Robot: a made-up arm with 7 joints.
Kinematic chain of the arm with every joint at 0, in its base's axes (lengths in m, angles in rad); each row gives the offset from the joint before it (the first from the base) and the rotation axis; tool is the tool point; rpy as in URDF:
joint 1: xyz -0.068 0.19 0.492 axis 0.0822 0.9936 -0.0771
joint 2: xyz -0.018 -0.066 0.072 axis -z
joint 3: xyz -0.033 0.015 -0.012 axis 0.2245 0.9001 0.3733
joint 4: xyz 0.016 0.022 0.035 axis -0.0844 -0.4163 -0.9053
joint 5: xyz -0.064 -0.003 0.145 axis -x
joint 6: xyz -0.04 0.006 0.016 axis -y
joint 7: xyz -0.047 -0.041 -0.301 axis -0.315 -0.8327 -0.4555
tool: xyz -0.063 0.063 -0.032 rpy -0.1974 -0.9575 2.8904
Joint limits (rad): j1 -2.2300..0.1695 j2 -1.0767..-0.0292 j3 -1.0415..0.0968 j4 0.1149..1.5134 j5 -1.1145..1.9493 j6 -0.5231..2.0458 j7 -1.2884..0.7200
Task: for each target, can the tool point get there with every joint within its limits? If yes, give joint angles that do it. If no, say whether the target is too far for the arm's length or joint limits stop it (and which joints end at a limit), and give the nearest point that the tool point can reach.
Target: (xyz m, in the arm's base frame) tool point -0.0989 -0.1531 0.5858
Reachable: yes | joints -1.1055 -0.9550 -0.1742 0.3959 1.1708 0.4205 -0.0800
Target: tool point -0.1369 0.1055 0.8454
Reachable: yes | joints -0.5094 -0.3953 -0.0827 0.8586 -0.8017 1.7647 0.1292
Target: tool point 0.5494 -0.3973 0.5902
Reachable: no: too far | nearest point 0.2723 -0.2046 0.4448 | short by 0.368 m
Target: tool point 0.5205 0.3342 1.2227
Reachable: no: too far | nearest point 0.1717 0.2091 0.8525 | short by 0.524 m
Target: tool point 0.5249 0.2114 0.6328
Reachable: no: joint limits stop it (at a limit: joint 1, joint 3, joint 6, joint 7) | nearest point 0.3178 0.1941 0.4896 | short by 0.252 m
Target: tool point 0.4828 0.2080 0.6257
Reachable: no: joint limits stop it (at a limit: joint 1, joint 3, joint 6, joint 7) | nearest point 0.3110 0.1948 0.4990 | short by 0.214 m
